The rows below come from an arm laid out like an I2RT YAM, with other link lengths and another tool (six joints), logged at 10 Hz.
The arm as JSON. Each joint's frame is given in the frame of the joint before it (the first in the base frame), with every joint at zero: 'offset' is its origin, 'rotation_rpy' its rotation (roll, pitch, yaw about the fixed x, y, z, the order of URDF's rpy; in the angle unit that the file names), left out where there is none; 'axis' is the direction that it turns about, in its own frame. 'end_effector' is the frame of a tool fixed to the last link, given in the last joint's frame.
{
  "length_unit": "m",
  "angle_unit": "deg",
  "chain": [
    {
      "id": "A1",
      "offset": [
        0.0,
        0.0,
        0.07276
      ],
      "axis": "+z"
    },
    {
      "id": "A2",
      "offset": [
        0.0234,
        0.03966,
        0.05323
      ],
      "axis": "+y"
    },
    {
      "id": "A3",
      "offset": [
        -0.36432,
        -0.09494,
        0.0
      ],
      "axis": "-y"
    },
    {
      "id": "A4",
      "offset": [
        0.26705,
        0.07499,
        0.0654
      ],
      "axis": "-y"
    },
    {
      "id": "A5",
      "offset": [
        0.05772,
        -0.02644,
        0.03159
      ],
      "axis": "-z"
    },
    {
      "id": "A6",
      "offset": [
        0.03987,
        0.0,
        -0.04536
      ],
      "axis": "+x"
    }
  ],
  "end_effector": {
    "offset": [
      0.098,
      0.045,
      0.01
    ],
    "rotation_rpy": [
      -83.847,
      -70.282,
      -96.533
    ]
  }
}
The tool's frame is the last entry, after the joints.
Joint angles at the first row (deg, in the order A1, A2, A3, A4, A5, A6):
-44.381 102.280 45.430 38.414 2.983 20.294
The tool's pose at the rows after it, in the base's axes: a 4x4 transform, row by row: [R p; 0 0 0 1], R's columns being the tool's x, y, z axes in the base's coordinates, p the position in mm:
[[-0.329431 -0.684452 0.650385 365.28], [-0.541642 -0.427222 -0.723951 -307.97], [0.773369 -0.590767 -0.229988 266.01], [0 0 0 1]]
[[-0.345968 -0.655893 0.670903 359.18], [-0.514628 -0.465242 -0.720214 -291.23], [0.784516 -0.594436 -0.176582 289.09], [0 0 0 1]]
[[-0.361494 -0.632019 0.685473 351.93], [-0.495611 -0.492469 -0.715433 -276.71], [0.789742 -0.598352 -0.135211 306.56], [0 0 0 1]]
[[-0.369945 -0.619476 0.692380 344.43], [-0.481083 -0.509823 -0.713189 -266.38], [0.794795 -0.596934 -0.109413 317.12], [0 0 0 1]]
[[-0.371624 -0.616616 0.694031 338.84], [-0.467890 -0.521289 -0.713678 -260.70], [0.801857 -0.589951 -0.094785 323.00], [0 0 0 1]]
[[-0.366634 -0.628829 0.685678 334.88], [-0.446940 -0.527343 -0.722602 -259.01], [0.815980 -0.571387 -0.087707 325.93], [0 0 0 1]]
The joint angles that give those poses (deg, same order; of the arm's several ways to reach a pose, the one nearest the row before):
-43.004 98.148 43.703 39.375 3.551 19.070
-42.020 94.104 42.369 39.790 3.574 18.567
-41.278 90.608 41.080 39.987 3.551 18.349
-40.926 87.942 39.921 39.967 3.553 17.977
-40.862 86.237 39.222 39.791 3.595 17.343
-40.862 85.210 38.961 39.397 4.338 16.054

